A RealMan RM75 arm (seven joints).
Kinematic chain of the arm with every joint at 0, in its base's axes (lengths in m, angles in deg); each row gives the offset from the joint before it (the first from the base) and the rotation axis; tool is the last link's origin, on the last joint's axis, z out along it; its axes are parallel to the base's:
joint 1: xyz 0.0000 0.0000 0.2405 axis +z
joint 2: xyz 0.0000 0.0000 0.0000 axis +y
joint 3: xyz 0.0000 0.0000 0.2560 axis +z
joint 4: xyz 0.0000 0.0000 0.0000 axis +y
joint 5: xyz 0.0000 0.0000 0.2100 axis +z
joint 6: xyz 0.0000 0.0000 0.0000 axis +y
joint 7: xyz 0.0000 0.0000 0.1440 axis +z
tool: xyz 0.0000 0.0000 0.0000
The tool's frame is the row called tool.
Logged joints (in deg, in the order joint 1, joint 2, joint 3, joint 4, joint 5, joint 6, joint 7), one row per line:
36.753 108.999 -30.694 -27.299 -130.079 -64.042 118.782
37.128 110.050 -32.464 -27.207 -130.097 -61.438 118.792
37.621 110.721 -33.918 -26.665 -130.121 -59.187 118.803
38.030 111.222 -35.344 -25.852 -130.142 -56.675 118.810
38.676 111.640 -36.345 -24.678 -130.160 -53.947 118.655
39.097 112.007 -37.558 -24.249 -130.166 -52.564 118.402
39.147 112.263 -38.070 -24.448 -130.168 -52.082 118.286
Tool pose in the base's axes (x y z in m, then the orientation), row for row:
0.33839 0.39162 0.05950 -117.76 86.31 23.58
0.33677 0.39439 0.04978 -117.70 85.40 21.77
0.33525 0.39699 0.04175 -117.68 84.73 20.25
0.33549 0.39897 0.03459 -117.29 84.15 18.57
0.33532 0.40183 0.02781 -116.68 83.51 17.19
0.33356 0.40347 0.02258 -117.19 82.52 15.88
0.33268 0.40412 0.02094 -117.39 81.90 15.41
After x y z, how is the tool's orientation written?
As a rotation vector, in degrees.
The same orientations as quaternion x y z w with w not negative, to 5 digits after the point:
-0.76520 0.56084 0.15322 0.27652
-0.76758 0.55694 0.14197 0.28369
-0.76946 0.55402 0.13241 0.28889
-0.76972 0.55224 0.12187 0.29618
-0.76900 0.55039 0.11329 0.30477
-0.77333 0.54455 0.10479 0.30731
-0.77543 0.54099 0.10179 0.30932

